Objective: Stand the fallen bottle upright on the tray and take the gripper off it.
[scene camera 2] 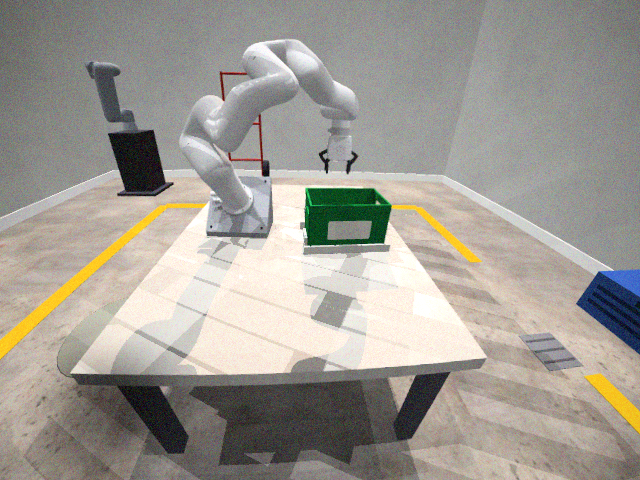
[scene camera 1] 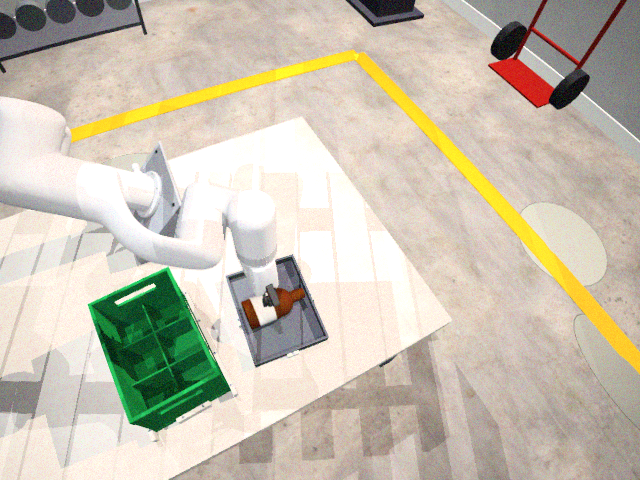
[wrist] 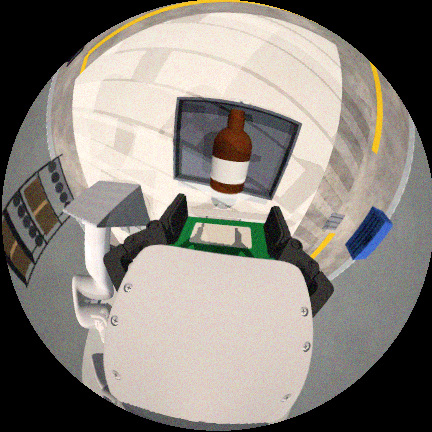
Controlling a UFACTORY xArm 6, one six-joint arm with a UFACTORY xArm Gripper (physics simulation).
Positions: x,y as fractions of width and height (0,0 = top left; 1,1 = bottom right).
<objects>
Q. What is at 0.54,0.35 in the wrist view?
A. A brown bottle.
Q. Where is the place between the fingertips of my gripper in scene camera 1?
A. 0.41,0.59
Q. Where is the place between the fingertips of my gripper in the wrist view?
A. At 0.53,0.49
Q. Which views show the brown bottle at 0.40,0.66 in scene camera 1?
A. Scene camera 1 and the wrist view only.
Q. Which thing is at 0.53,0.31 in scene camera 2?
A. My gripper.
</objects>
